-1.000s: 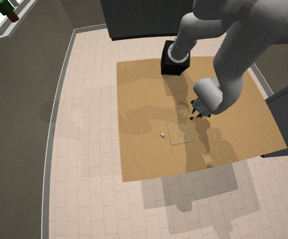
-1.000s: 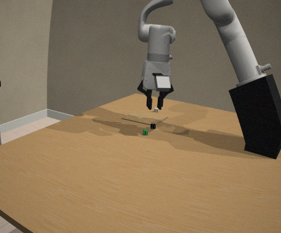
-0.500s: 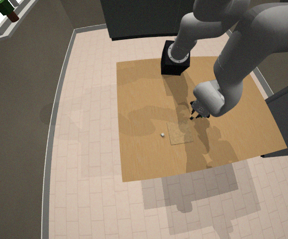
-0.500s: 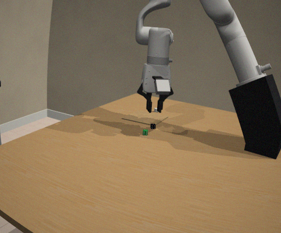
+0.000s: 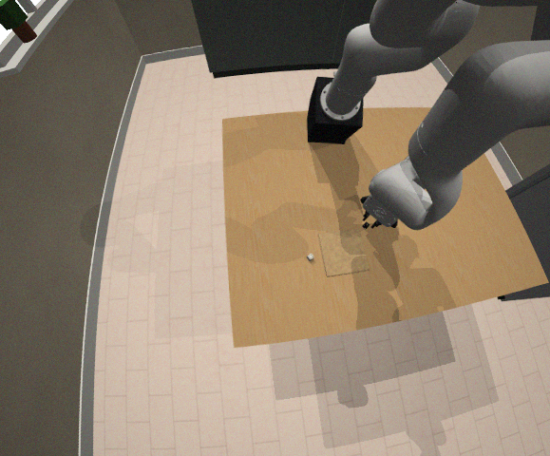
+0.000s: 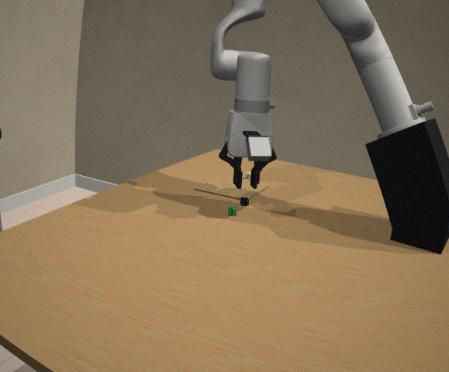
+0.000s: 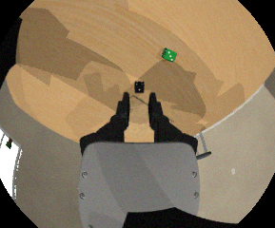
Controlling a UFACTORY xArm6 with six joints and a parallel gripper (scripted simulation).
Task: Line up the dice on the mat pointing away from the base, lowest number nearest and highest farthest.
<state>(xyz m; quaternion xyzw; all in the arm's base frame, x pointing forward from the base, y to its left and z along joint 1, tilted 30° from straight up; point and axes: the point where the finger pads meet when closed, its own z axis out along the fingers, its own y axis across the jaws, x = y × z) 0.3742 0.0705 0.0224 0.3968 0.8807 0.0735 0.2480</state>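
Now: the black die 50 mm below my hand. Round my hand: white die: 90 mm ahead, 200 mm to the right, 50 mm below; thin tan mat: 80 mm ahead, 90 mm to the right, 60 mm below; green die: 10 mm behind, 70 mm to the left, 50 mm below.
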